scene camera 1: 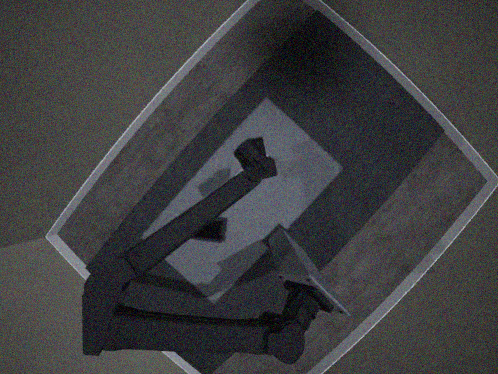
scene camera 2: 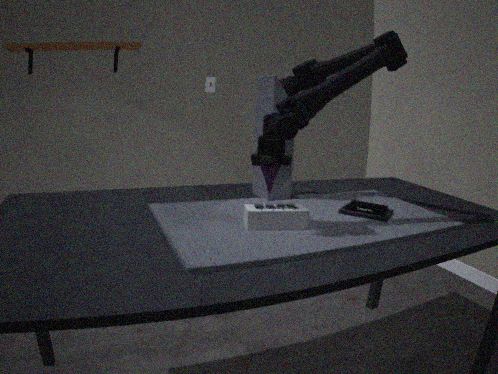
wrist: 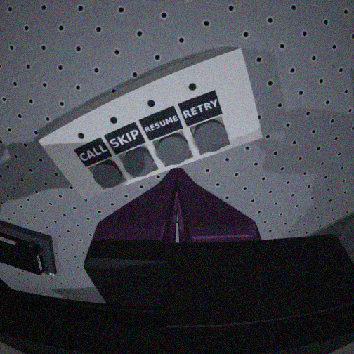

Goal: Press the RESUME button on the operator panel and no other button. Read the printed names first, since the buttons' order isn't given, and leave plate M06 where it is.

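Where they show: gripper, between the fingertips: (scene camera 2: 269, 192); arm's base, origin of its link: (scene camera 1: 307, 292) (scene camera 2: 277, 94).
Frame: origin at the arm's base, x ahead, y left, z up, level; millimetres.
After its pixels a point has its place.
Observation:
The white operator panel (scene camera 2: 277, 220) @(x 400, y -130, z -332 mm) (wrist: 232, 80) carries, left to right in the wrist view, the CALL button (wrist: 107, 174), SKIP button (wrist: 135, 161), RESUME button (wrist: 173, 149) and RETRY button (wrist: 211, 135), each below its printed name. My gripper (scene camera 2: 270, 197) @(x 346, y -138, z -269 mm) (wrist: 176, 176) is shut and empty, tips down. In the scene camera 2 view the tips are slightly above the panel top; in the wrist view they appear at its near edge, just below RESUME. In the scene camera 1 view the arm hides the panel. A dark flat object (scene camera 1: 215, 230) @(x 276, y 197, z -334 mm) (scene camera 2: 366, 210) @(x 334, y 197, z -339 mm) (wrist: 45, 247), possibly plate M06, lies apart from the panel; its print is unreadable.
The panel and dark object are on a light perforated mat (scene camera 1: 305, 170) @(x 215, y -306, z -360 mm) (scene camera 2: 210, 250) @(x 510, y -328, z -360 mm) (wrist: 120, 30) on the dark table (scene camera 1: 380, 125) @(x 139, y -744, z -372 mm) (scene camera 2: 90, 260) @(x 518, y -603, z -372 mm). A grey upright board (scene camera 1: 295, 255) @(x 79, y -37, z -57 mm) (scene camera 2: 266, 92) @(x 17, y -49, z 5 mm) stands behind the gripper in the scene camera 2 view.

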